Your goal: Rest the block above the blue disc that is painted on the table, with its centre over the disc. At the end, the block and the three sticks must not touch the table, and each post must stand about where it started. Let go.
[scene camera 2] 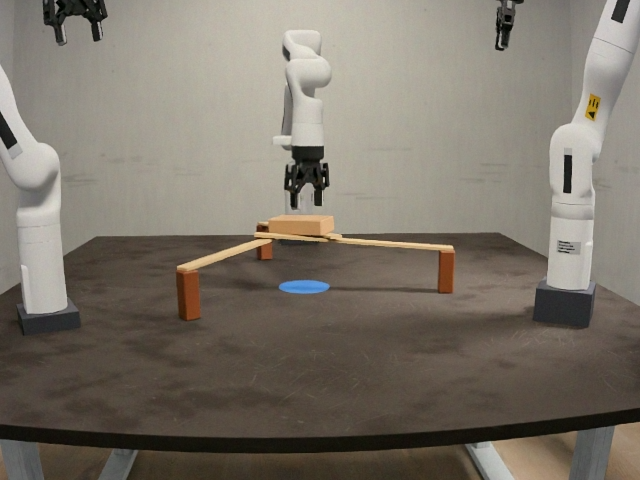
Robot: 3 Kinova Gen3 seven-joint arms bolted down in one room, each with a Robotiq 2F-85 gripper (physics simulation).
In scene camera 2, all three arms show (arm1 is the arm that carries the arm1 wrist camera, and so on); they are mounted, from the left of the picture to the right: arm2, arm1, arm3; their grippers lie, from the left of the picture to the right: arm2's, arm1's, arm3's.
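The light wooden block [299, 225] lies on the crossing sticks, above the table and over the region of the blue disc [303, 286]; exact centring cannot be told. One stick [222, 255] runs to the front left post [188, 295]. Another stick [395, 243] runs to the right post [446, 271]. The third stick [262, 224] shows at the back post [264, 250], mostly hidden behind the block. The posts stand upright. Arm1's gripper [306, 200] is open and empty just above the block, apart from it. Arm2's gripper [79, 37] is open, high at upper left. Arm3's gripper [500, 46] is high at upper right, seen edge-on.
The dark table [320, 372] carries the posts. Arm2's base [49, 317] stands at the left edge and arm3's base [564, 304] at the right. Arm1 rises behind the sticks at the back. A grey wall stands behind the table.
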